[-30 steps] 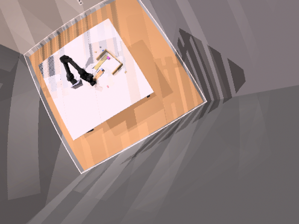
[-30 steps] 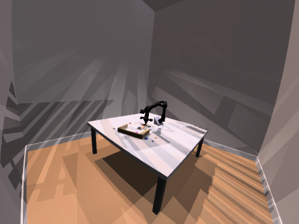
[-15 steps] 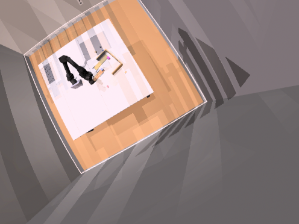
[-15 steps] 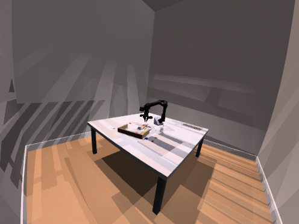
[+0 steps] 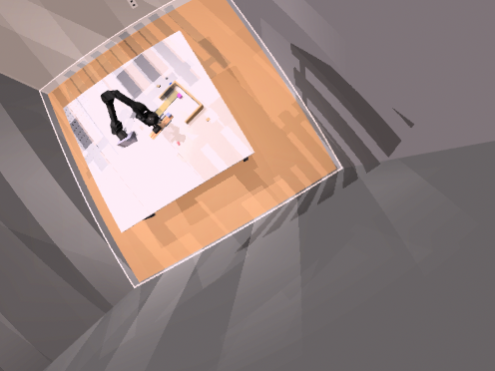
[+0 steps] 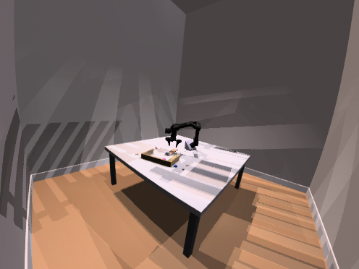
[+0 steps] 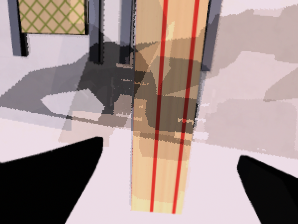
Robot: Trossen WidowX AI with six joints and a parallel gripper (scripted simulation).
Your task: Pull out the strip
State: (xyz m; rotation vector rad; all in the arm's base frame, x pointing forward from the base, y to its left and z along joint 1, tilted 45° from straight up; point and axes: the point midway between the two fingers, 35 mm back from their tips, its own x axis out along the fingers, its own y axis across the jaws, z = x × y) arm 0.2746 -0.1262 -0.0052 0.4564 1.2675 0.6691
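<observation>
My gripper tip is 16 cm short of the green cross-hatched strip, 15 cm to the right of it and 5 cm above it.
</observation>
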